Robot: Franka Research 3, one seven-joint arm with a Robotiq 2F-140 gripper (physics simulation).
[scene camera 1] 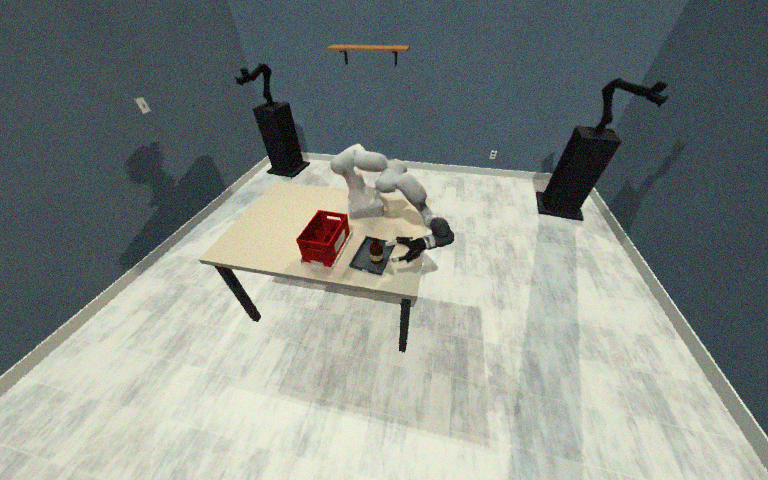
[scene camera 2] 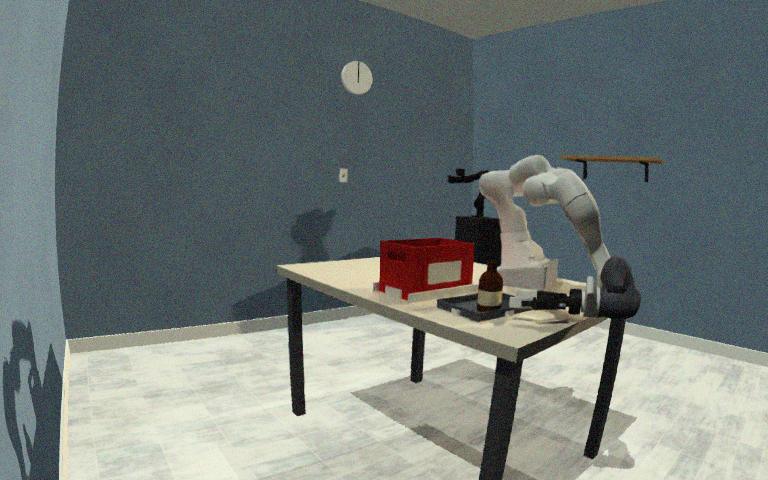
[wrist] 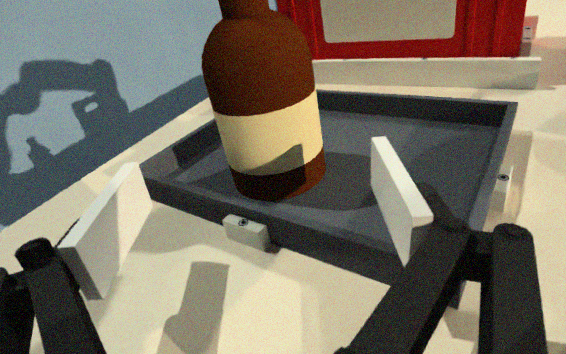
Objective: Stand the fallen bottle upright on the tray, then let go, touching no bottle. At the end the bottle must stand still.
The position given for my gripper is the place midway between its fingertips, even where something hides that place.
In view: my gripper (scene camera 2: 512, 298), a brown bottle (scene camera 2: 490, 288), a dark tray (wrist: 452, 157) and a low pale strip (wrist: 467, 72).
The brown bottle is seen too in the wrist view (wrist: 258, 72). My gripper also shows in the wrist view (wrist: 255, 173).
